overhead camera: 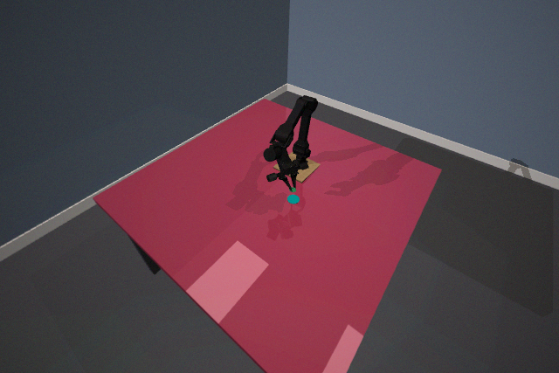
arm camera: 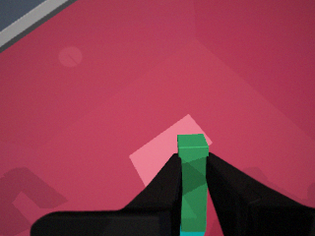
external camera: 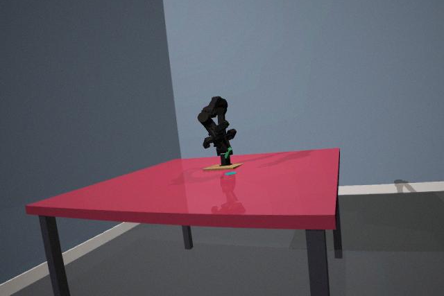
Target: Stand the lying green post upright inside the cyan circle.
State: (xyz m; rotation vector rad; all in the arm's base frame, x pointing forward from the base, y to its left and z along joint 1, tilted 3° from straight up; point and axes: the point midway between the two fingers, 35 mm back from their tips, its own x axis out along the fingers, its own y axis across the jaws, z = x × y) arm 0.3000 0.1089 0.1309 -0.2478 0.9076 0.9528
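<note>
Right now my gripper tip is 50 mm past the cyan circle, 20 mm to the left of it and 120 mm above it. Round my gripper tip: green post 10 mm behind, 10 mm to the right, 10 mm below.
</note>
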